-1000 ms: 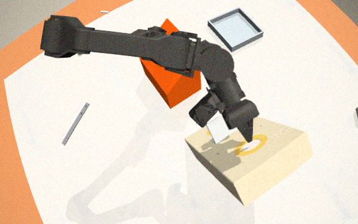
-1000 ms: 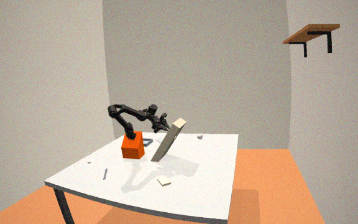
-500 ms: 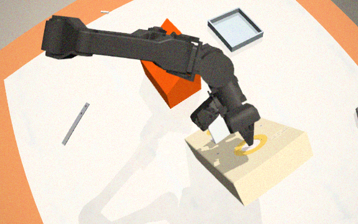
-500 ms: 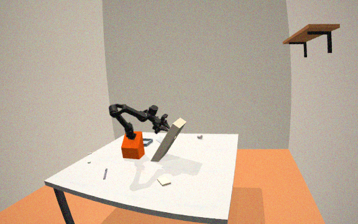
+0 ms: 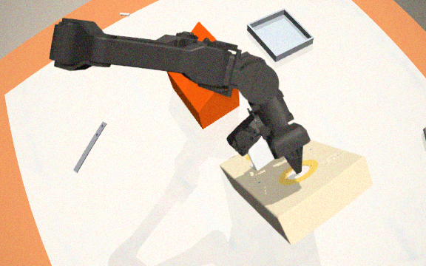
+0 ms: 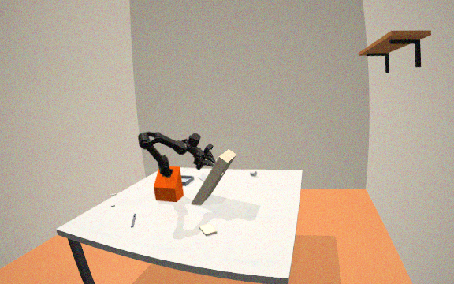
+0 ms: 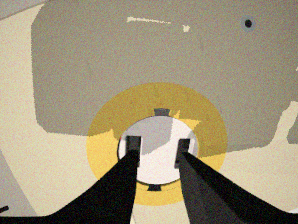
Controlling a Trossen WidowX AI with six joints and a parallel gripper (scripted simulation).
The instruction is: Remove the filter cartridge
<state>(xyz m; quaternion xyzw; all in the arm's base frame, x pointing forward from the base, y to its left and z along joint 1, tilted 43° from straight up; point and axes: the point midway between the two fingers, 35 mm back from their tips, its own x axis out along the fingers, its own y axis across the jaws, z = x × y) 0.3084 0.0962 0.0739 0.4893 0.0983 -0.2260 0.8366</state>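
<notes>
The round filter cartridge lies 20 mm ahead of my gripper tip and 10 mm below it. The rest, counted from my gripper tip: service panel (30 mm behind, 90 mm below); grey tray (430 mm behind, 260 mm to the left, 230 mm below).
</notes>
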